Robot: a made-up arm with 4 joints.
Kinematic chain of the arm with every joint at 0, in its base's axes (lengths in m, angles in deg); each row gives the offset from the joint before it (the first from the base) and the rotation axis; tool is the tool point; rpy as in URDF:
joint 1: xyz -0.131 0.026 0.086 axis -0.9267 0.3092 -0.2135
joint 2: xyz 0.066 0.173 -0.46 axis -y
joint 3: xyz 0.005 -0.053 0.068 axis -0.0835 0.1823 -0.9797
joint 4: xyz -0.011 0 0.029 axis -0.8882 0.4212 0.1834
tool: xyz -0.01 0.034 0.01 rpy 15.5 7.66 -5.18
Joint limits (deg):
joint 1: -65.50..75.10
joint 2: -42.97..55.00
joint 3: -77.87..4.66
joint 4: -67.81..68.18
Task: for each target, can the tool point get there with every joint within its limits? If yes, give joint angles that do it. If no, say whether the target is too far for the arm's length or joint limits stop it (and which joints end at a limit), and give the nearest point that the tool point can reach.
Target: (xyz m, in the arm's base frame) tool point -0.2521 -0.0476 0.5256
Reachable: no: joint limits stop it (at a limit: joint 1, joint 3) | nearest point -0.0659 0.3842 0.0760 | short by 0.651 m
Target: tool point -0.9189 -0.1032 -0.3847
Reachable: no: too far | nearest point -0.3386 -0.2301 -0.2018 | short by 0.622 m
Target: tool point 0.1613 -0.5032 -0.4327
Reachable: no: too far | nearest point -0.1324 -0.2206 -0.2497 | short by 0.447 m
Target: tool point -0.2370 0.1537 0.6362
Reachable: no: joint limits stop it (at a limit: joint 1, joint 3) | nearest point -0.0564 0.3930 0.0853 | short by 0.627 m
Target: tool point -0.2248 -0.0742 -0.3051
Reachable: yes | joints 39.68 35.00 -6.42 3.76
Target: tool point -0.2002 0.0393 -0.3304
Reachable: yes | joints 21.08 45.97 -4.08 -16.84
